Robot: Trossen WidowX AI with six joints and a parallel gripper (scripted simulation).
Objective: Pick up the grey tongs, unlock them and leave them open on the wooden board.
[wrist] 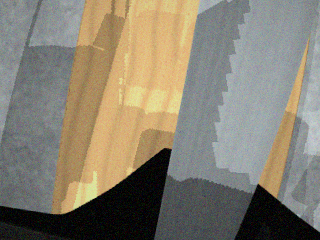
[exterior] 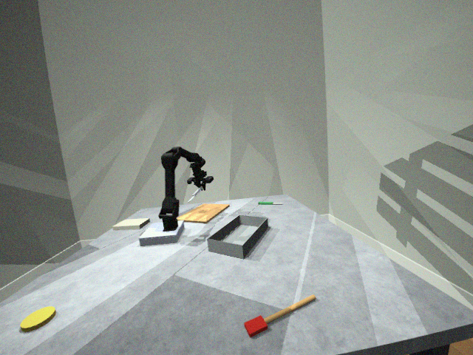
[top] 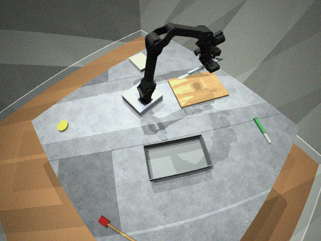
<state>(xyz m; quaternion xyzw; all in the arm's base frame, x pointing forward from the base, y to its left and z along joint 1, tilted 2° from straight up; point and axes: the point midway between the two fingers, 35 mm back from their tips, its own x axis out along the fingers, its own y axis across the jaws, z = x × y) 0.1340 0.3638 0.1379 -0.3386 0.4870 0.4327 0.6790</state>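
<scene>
Now: the wooden board 160 mm below my gripper tip, 20 mm to the right of it and 10 mm behind it. Also, from my gripper tip: yellow disc (850 mm to the right, 370 mm behind, 150 mm below); cream block (470 mm behind, 150 mm below, 140 mm to the right); grey roasting tin (480 mm to the right, 220 mm ahead, 130 mm below).
</scene>
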